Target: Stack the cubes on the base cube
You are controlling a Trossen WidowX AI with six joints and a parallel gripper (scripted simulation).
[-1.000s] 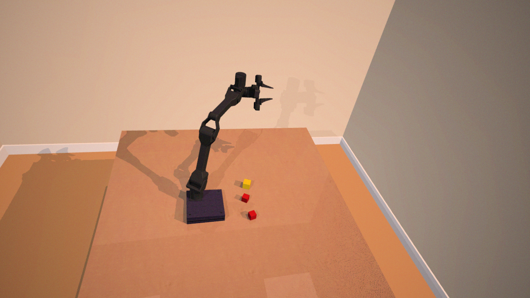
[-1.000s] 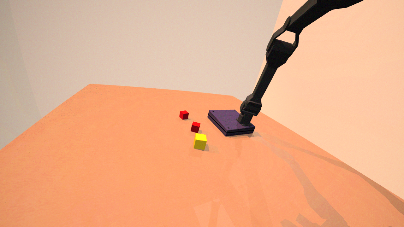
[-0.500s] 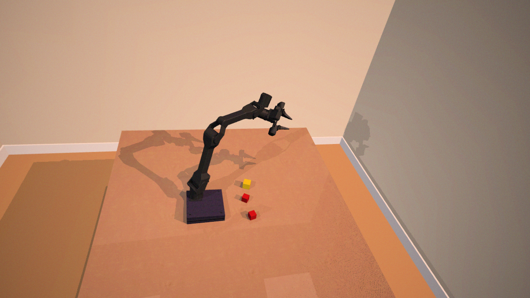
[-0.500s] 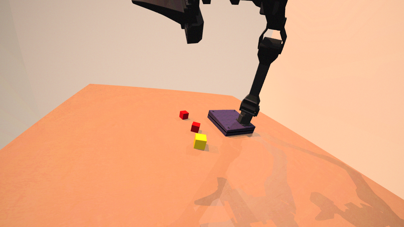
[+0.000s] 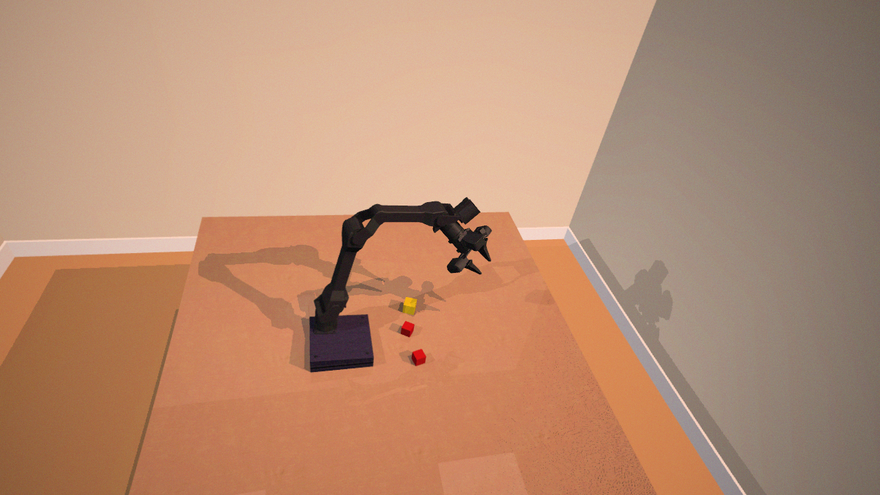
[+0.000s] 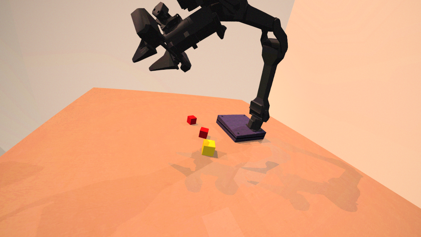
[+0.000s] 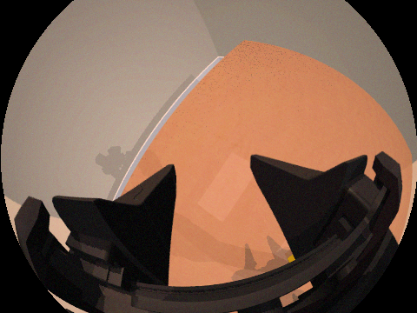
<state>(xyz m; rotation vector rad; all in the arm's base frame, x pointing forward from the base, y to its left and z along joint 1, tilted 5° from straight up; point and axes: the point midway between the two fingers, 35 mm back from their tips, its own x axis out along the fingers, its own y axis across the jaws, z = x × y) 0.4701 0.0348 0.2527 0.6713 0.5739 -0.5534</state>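
Right now the yellow base cube is 23 cm below my gripper tip, 22 cm behind it and 6 cm to the left of it.
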